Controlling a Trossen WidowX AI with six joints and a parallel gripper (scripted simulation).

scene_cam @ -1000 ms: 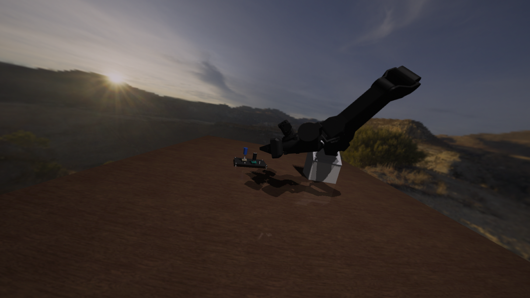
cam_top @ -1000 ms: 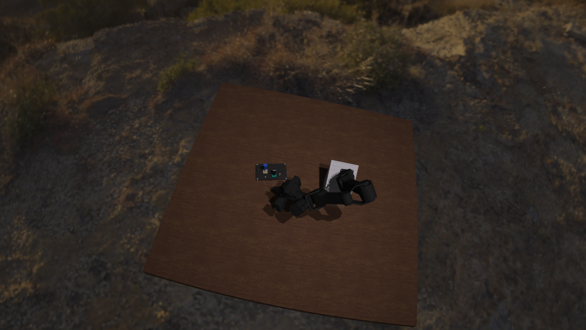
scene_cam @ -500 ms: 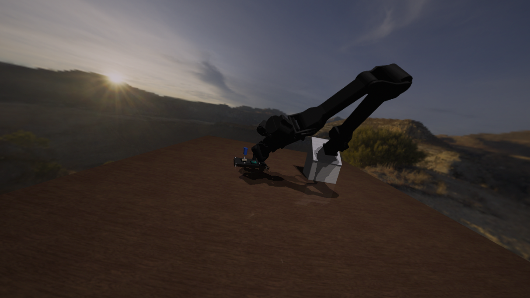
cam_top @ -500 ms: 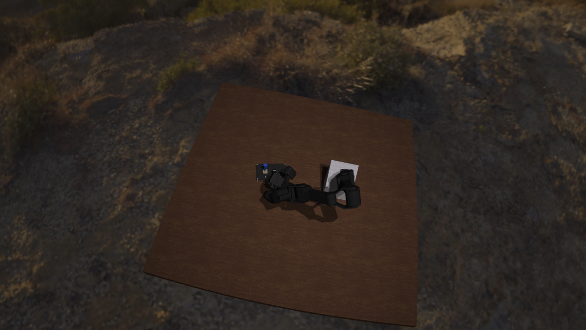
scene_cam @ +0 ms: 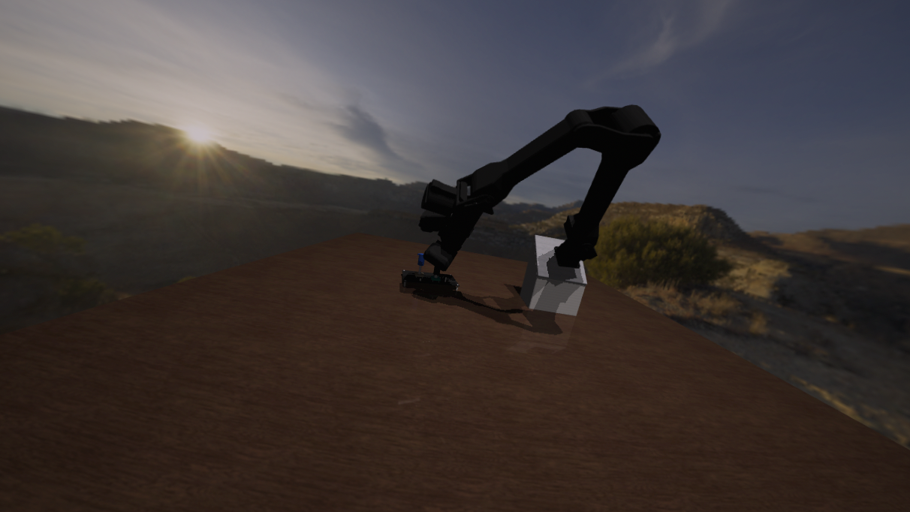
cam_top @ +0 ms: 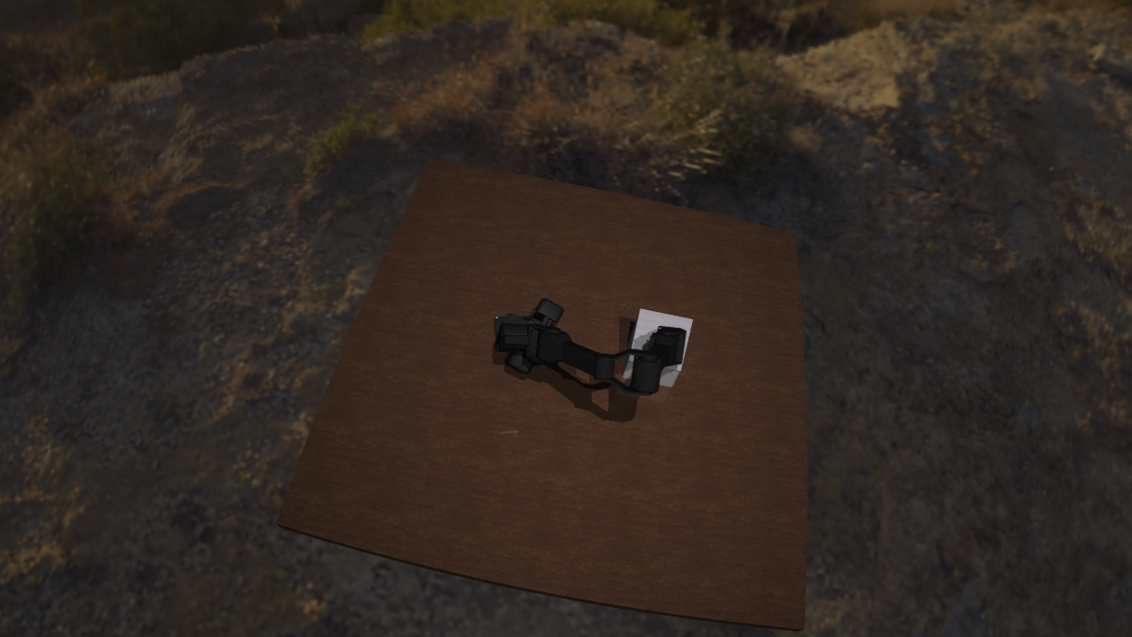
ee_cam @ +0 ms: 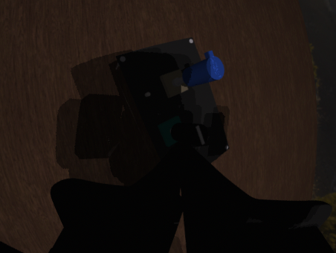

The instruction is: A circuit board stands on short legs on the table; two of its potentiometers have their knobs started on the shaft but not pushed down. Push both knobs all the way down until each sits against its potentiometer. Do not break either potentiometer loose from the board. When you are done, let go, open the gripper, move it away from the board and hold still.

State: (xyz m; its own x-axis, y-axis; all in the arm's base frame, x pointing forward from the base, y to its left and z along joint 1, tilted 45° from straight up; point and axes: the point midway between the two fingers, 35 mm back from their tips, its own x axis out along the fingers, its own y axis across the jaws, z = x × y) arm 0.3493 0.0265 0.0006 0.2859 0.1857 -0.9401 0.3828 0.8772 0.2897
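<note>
My gripper tip is now 30 mm to the left of the black knob and 20 mm above it. The rest, counted from my gripper tip: blue knob 50 mm ahead, 40 mm to the right, 10 mm below.
</note>
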